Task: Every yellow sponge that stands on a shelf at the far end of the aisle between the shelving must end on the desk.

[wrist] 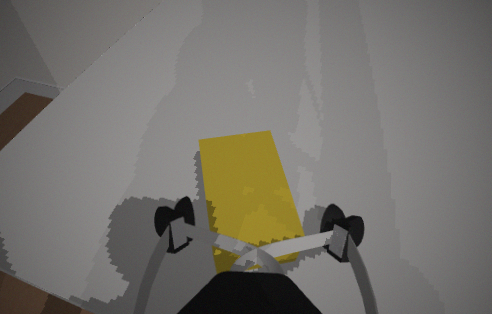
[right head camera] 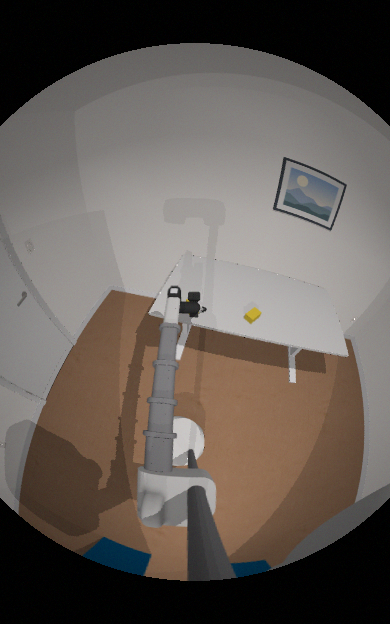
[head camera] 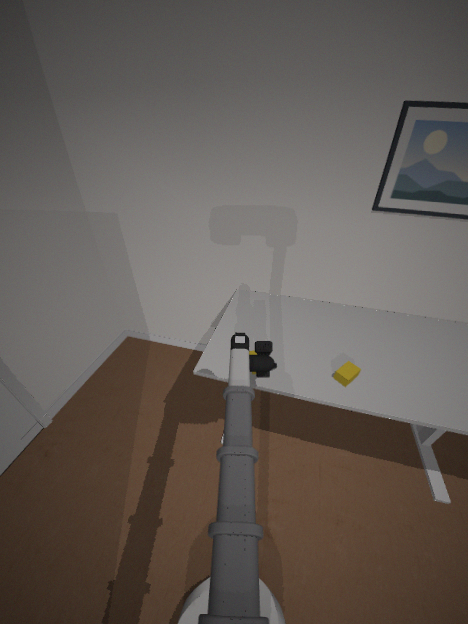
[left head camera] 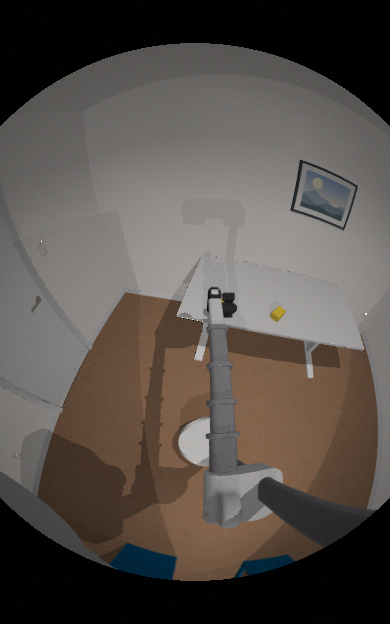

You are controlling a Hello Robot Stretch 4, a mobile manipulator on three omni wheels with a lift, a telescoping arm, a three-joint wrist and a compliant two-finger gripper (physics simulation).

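On the wrist view you'd get my gripper (wrist: 259,218) along with a white desk (wrist: 377,114). The head camera has the white desk (head camera: 406,362) too. In the right head camera view there's the white desk (right head camera: 300,315) and a framed picture (right head camera: 303,191), and the left head camera view shows the white desk (left head camera: 316,311) and the framed picture (left head camera: 319,193).
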